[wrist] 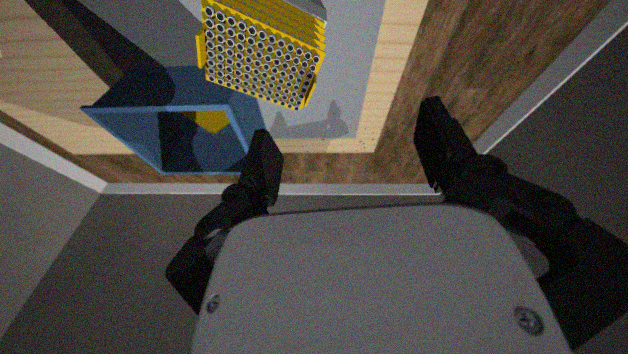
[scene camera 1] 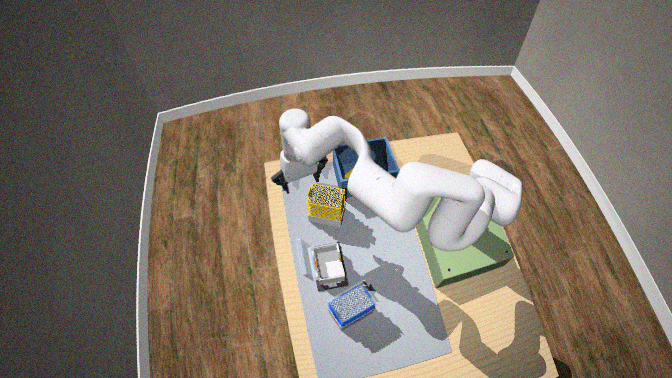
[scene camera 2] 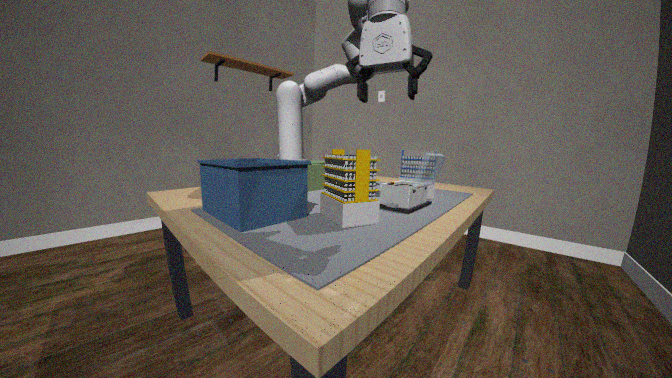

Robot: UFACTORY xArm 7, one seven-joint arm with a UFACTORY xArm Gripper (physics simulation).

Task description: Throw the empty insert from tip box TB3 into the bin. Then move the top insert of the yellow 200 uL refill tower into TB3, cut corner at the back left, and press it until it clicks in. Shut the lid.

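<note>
My gripper (scene camera 1: 301, 185) (scene camera 2: 388, 99) (wrist: 340, 132) is open and empty, high above the table end near the yellow tower (scene camera 1: 326, 202) (scene camera 2: 363, 175) (wrist: 260, 60). The tower is a stack of tip-filled yellow inserts on a white base; in the wrist view it lies beyond the fingers, towards the upper left. TB3 (scene camera 1: 330, 281) (scene camera 2: 406, 196) is a whitish box with no insert visible inside; its clear lid (scene camera 1: 305, 257) (scene camera 2: 433, 162) stands open. The blue bin (scene camera 1: 338, 170) (scene camera 2: 250, 195) (wrist: 125, 132) holds a yellow insert (scene camera 1: 348, 174) (wrist: 212, 121), partly visible.
A blue refill tower (scene camera 1: 351, 305) (scene camera 2: 417, 166) stands beyond TB3 from the yellow tower. A green block (scene camera 1: 470, 272) (scene camera 2: 316, 175) lies by the arm's base. The arm passes over part of the bin in scene camera 1. A wall shelf (scene camera 2: 245, 65) hangs behind.
</note>
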